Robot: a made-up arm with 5 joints. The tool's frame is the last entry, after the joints. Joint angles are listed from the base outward. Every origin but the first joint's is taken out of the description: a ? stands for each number. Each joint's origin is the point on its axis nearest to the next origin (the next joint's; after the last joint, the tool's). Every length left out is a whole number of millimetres.
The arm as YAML. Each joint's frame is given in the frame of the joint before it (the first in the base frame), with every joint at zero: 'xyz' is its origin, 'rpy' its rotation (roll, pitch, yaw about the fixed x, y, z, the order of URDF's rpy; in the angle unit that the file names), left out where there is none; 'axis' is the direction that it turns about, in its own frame. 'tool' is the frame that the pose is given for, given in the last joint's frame.
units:
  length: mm
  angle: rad
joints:
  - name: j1
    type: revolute
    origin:
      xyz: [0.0, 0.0, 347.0]
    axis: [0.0, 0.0, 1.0]
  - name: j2
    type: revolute
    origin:
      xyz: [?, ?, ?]
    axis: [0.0, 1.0, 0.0]
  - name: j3
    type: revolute
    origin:
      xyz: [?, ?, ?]
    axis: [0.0, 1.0, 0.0]
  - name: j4
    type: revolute
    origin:
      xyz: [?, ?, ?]
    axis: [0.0, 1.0, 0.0]
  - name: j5
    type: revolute
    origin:
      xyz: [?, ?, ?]
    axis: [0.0, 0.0, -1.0]
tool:
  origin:
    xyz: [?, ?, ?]
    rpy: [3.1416, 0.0, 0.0]
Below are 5 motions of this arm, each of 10 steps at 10 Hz.
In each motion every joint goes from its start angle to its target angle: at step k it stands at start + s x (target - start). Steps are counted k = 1, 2, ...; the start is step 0. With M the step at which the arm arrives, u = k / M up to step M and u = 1 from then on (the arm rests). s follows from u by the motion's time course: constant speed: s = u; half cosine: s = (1 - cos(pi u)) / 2; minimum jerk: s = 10 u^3 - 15 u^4 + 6 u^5.
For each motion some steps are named. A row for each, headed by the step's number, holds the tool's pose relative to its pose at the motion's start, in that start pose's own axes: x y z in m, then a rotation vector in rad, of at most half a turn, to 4 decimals.
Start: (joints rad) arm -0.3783 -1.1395 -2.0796 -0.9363 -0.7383
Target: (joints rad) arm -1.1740 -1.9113 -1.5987 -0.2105 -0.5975
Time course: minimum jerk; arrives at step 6
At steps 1, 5, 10:
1: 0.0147 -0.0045 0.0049 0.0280 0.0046 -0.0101
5: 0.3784 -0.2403 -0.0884 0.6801 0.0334 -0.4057
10: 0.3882 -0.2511 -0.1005 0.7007 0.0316 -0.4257

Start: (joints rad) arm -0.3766 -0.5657 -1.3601 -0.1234 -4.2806
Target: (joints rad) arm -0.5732 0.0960 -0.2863 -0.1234 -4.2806
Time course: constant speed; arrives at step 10
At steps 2, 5, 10:
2: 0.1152 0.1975 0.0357 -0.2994 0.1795 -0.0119
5: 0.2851 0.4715 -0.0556 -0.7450 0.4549 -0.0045
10: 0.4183 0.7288 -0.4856 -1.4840 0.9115 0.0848

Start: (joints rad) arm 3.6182 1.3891 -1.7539 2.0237 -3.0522
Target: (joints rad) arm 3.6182 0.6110 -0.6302 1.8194 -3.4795
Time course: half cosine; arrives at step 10
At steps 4, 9, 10:
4: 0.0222 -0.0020 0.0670 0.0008 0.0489 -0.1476
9: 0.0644 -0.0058 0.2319 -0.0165 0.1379 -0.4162
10: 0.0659 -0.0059 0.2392 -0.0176 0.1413 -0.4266

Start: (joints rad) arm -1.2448 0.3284 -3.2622 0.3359 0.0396
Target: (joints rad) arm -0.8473 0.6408 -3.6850 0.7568 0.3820
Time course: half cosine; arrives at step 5
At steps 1, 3, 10:
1: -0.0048 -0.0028 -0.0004 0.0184 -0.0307 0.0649
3: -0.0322 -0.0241 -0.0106 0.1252 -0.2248 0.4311
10: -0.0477 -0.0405 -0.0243 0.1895 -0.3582 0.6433

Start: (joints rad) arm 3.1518 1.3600 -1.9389 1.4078 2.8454
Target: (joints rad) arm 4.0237 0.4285 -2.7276 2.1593 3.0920
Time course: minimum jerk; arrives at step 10
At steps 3, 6, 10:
3: 0.0128 0.1019 -0.1721 0.1363 -0.1253 -0.0641
6: 0.3616 0.5255 -0.4991 0.4154 -0.5624 -0.3708
10: 0.7253 0.6392 -0.5084 0.4497 -0.8256 -0.6241

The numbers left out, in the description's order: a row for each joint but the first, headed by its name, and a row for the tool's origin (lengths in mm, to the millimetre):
j2: 0.0 0.0 0.0
j3: 37.0 0.0 199.0
j4: 116.0 0.0 -511.0
j5: 87.0 0.0 -111.0
tool: 0.0 0.0 0.0

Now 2 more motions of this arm.
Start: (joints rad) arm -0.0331 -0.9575 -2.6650 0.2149 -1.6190
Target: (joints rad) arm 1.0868 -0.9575 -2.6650 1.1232 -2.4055
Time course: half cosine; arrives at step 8
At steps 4, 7, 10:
4: -0.2827 -0.1517 0.0050 0.4290 0.0848 0.1774
7: -0.4123 -0.3847 -0.0406 0.6076 0.4737 0.3764
10: -0.4164 -0.4049 -0.0459 0.6070 0.5140 0.3931

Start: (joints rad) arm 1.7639 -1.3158 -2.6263 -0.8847 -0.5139
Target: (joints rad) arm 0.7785 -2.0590 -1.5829 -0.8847 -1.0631
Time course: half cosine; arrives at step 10
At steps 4, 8, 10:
4: 0.1183 -0.2116 -0.0472 0.3380 0.1103 -0.1665
8: 0.2829 -0.4461 -0.3038 0.8299 0.4385 -0.4793
10: 0.3021 -0.4661 -0.3621 0.9039 0.5136 -0.5349

